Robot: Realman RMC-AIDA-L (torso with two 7-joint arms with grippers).
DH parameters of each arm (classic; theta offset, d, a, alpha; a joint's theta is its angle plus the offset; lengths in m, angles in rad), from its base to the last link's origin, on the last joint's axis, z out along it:
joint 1: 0 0.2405 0 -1.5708
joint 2: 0 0 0 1.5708
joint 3: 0 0.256 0 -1.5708
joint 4: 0 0 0 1.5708
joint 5: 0 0.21 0 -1.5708
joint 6: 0 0 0 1.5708
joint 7: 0 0.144 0 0
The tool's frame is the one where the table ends.
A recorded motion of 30 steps. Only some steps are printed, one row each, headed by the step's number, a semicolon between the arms.
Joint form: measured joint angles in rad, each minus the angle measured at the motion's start. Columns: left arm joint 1, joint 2, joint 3, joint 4, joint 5, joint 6, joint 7; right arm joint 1, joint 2, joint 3, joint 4, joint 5, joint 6, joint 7.
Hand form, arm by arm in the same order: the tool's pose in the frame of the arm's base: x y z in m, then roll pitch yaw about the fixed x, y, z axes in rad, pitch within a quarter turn. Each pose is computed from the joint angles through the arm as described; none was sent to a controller.
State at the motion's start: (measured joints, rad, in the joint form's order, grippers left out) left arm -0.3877 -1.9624 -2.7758 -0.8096 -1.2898 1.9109 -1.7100; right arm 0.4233 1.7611 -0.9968 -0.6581 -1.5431 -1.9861 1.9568
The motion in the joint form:
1: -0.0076 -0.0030 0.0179 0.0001 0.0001 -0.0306 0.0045; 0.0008 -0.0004 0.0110 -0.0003 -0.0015 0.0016 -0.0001
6: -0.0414 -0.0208 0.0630 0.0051 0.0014 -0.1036 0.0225; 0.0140 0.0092 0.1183 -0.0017 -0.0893 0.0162 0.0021
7: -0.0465 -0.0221 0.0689 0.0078 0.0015 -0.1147 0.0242; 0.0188 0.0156 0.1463 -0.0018 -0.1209 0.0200 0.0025
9: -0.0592 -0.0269 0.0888 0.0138 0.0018 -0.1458 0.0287; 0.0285 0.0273 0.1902 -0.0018 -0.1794 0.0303 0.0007
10: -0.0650 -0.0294 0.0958 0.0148 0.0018 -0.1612 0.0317; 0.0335 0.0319 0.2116 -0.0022 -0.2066 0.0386 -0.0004
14: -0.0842 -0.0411 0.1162 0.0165 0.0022 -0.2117 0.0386; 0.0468 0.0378 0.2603 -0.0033 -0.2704 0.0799 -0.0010
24: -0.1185 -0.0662 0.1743 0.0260 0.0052 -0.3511 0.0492; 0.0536 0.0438 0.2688 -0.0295 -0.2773 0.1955 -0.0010
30: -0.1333 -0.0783 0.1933 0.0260 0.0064 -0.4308 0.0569; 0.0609 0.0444 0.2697 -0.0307 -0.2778 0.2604 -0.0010
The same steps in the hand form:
1: -0.2920 0.2924 0.1224 -3.0464 -0.8543 0.6524; 0.2623 0.2859 0.1139 2.7257 0.4840 -0.9043
6: -0.2831 0.3097 0.1097 -3.0141 -0.8347 0.6206; 0.2671 0.2929 0.1198 2.7832 0.5106 -0.9114
7: -0.2820 0.3122 0.1081 -3.0102 -0.8325 0.6183; 0.2686 0.2943 0.1192 2.7958 0.5105 -0.9158
9: -0.2790 0.3188 0.1030 -3.0012 -0.8233 0.6127; 0.2712 0.2970 0.1168 2.8203 0.5045 -0.9216
10: -0.2777 0.3220 0.1012 -2.9915 -0.8205 0.6064; 0.2726 0.2989 0.1161 2.8360 0.5039 -0.9238
14: -0.2728 0.3321 0.0944 -2.9635 -0.8141 0.5906; 0.2775 0.3065 0.1162 2.8953 0.5074 -0.9300
24: -0.2659 0.3538 0.0775 -2.8913 -0.7901 0.5749; 0.2811 0.3245 0.1187 3.0177 0.5533 -0.9092
30: -0.2645 0.3649 0.0722 -2.8292 -0.7841 0.5576; 0.2833 0.3346 0.1199 3.0771 0.5781 -0.9038

